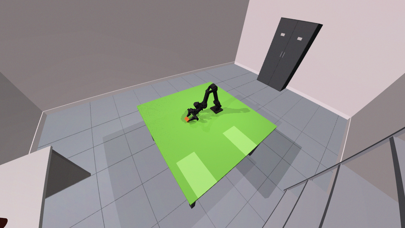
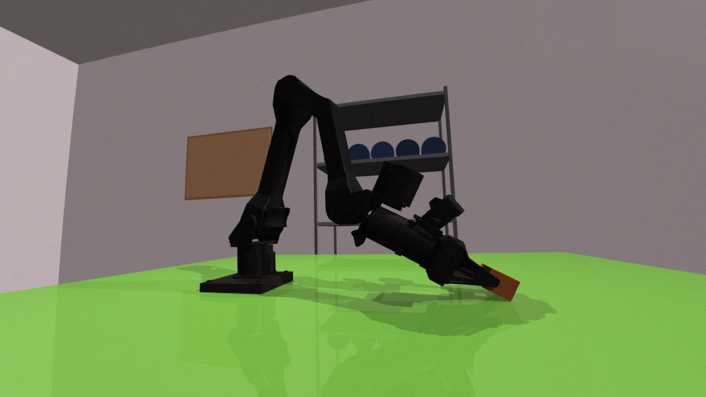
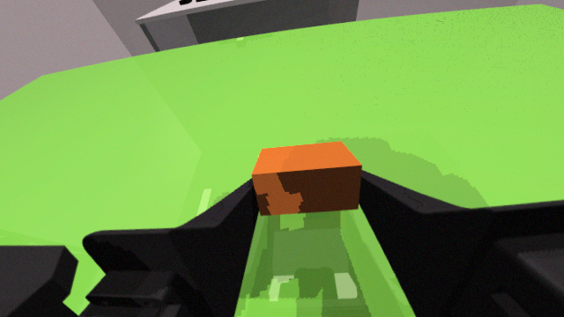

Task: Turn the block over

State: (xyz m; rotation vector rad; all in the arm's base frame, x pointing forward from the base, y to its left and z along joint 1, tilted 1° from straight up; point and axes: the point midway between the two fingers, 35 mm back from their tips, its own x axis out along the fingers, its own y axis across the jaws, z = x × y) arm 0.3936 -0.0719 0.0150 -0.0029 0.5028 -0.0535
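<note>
The orange block lies 1 cm below my gripper tip.
</note>
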